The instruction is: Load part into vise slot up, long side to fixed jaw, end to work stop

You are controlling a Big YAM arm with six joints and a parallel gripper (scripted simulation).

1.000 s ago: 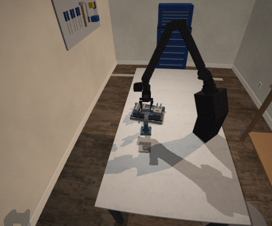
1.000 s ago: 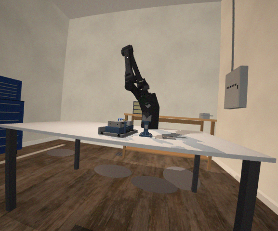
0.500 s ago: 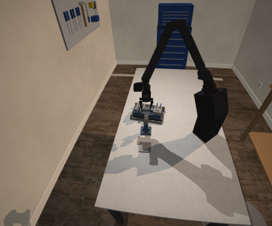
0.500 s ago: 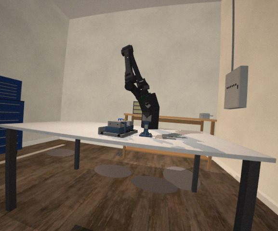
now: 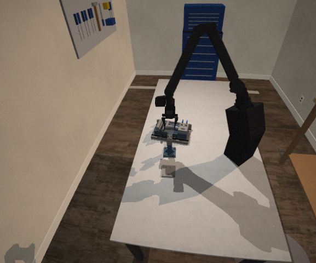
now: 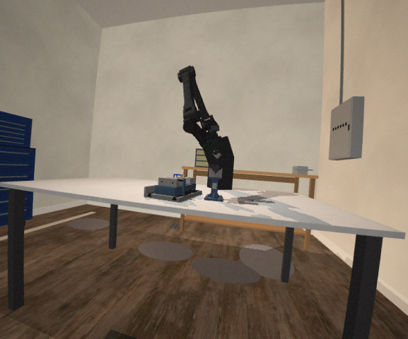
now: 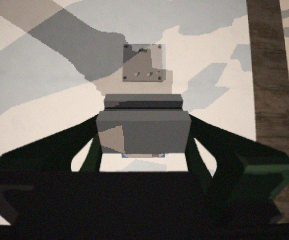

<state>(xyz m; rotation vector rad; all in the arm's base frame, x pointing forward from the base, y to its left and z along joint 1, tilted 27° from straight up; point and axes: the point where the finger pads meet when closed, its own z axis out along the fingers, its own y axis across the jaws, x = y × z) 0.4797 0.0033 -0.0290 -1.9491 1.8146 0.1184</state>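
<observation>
Now: the post 18 cm below my hand. Also, from my hand: air cylinder rod 4 cm behind, 19 cm to the right, 16 cm below; work stop rod 6 cm ahead, 17 cm to the right, 15 cm below; part 1 cm to the left.
</observation>
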